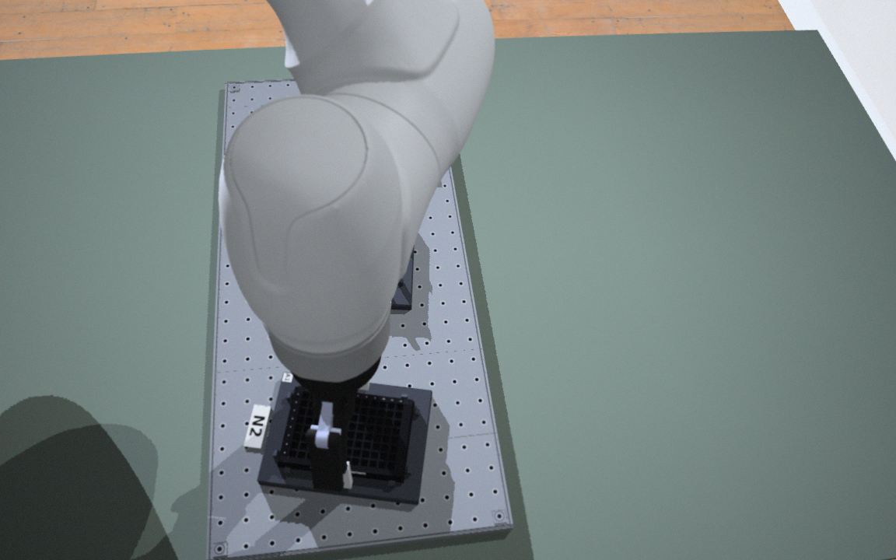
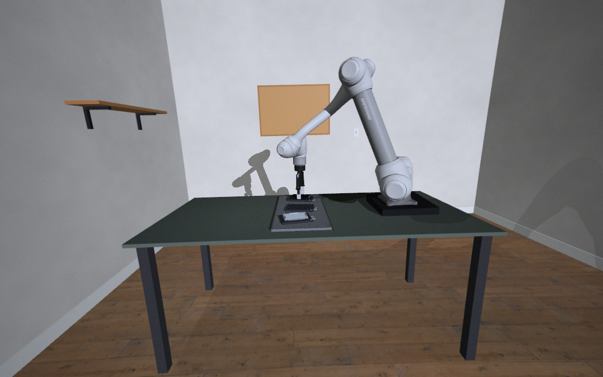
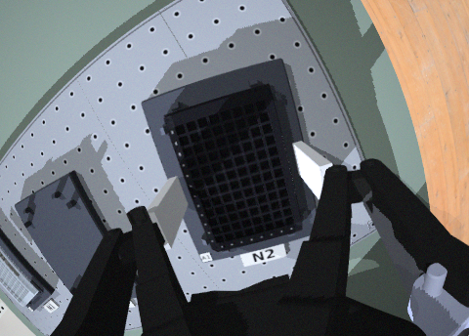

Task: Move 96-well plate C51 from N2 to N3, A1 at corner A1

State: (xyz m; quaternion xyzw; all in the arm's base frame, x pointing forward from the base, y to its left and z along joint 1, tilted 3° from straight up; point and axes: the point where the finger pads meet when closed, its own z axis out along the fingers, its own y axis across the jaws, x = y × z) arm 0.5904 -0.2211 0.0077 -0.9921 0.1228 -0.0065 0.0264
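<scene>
My hand is 2 cm above the black 96-well plate C51. Round my hand: plate nest N2: 3 cm below; N2 label: 9 cm behind, 4 cm below, 2 cm to the left; landing nest N3: 22 cm to the left, 3 cm below, 1 cm ahead.
</scene>
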